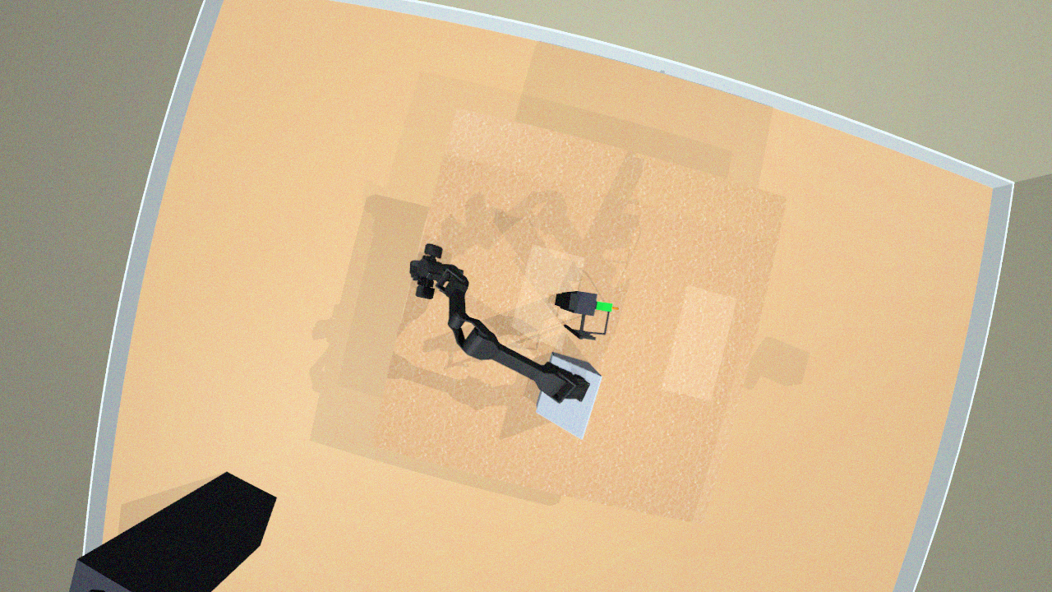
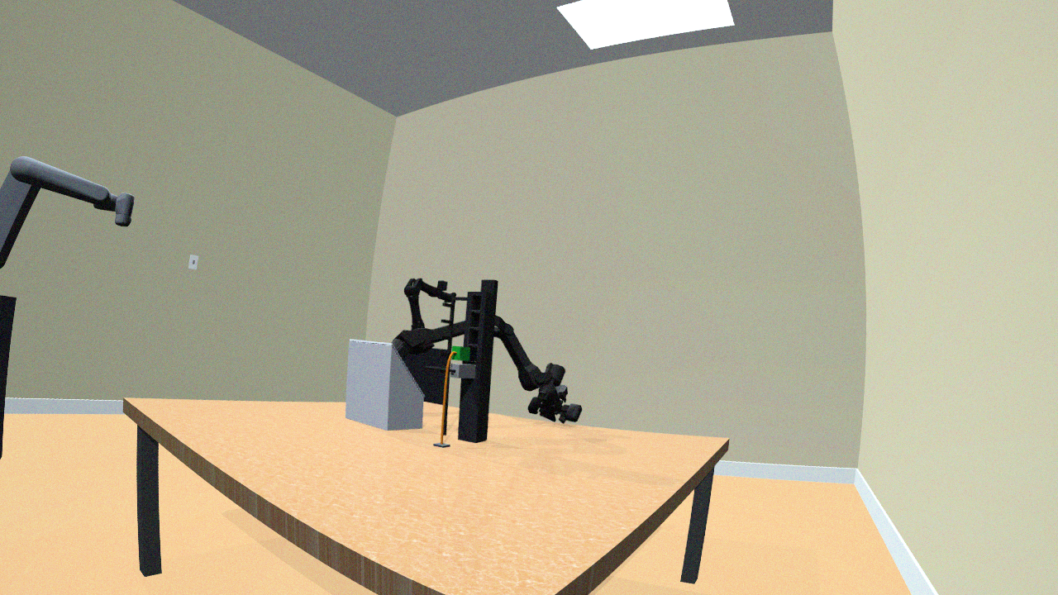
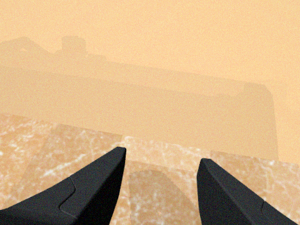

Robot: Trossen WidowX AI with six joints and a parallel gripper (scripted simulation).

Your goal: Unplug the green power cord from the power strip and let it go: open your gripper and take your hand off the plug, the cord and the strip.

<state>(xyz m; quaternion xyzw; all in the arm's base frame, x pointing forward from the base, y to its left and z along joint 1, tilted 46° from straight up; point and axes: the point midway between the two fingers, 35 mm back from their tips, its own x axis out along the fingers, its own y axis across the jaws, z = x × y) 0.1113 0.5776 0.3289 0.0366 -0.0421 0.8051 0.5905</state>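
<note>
The green plug is 130 mm ahead of my gripper tip, 610 mm to the right of it and 230 mm above it.
</note>
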